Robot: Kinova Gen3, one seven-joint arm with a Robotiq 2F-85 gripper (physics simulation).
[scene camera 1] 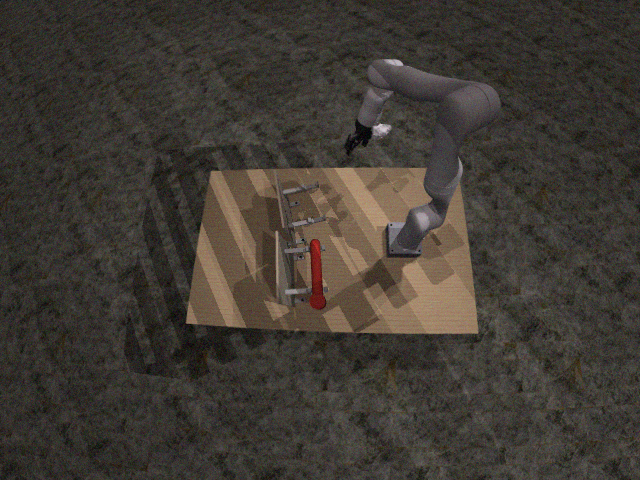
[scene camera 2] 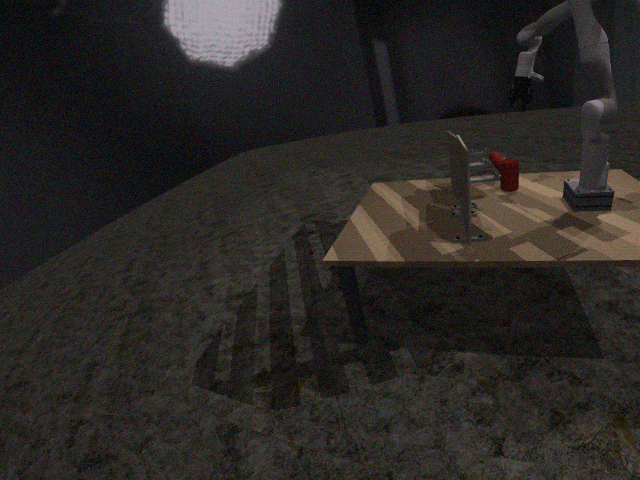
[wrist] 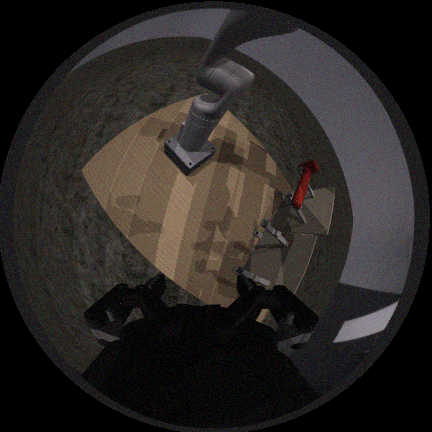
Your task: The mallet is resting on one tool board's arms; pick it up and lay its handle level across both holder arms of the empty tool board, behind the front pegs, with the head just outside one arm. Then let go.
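Frame: origin at the arm's base, x back, y up, z left, level; centimetres.
Seen in the pictures: gripper, fingertip midpoint: (scene camera 1: 356, 150) (scene camera 2: 518, 110) (wrist: 200, 282); arm's base, origin of the base link: (scene camera 1: 407, 238) (scene camera 2: 591, 185) (wrist: 190, 141).
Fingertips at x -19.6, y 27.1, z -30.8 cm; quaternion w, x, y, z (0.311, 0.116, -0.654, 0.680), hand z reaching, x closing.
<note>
Offsets run from my fingertips to a thing's middle. Level surfaces: height alone.
The red mallet @(dx -21.7, dy -11.2, dz +43.1 cm) (scene camera 1: 316, 271) (scene camera 2: 509, 174) (wrist: 303, 187) lies with its handle across the two arms of the near tool board @(dx -28.9, dy -18.6, dz +40.7 cm) (scene camera 1: 279, 268) (scene camera 2: 460, 191) (wrist: 320, 212). Its head is outside the arm nearest the table's front edge in scene camera 1. The empty tool board @(dx -26.9, dy -20.3, dz +12.2 cm) (scene camera 1: 281, 204) (wrist: 300, 260) stands beside it, further back in scene camera 1, with two bare holder arms, one (scene camera 1: 309, 222) (wrist: 275, 233) nearer the mallet and one (scene camera 1: 300, 189) (wrist: 254, 277) farther off. My gripper (scene camera 1: 351, 147) (scene camera 2: 519, 105) (wrist: 200, 282) is open and empty, high up beyond the table's back edge in scene camera 1, well away from the mallet.
The robot's base (scene camera 1: 404, 240) (scene camera 2: 588, 195) (wrist: 190, 155) is fixed on the wooden table @(dy -35.1 cm) (scene camera 1: 434, 310) (scene camera 2: 392, 248) (wrist: 115, 185), on the side faced by the holder arms. The two boards stand upright, nearly end to end. Brackets stand at their feet.
</note>
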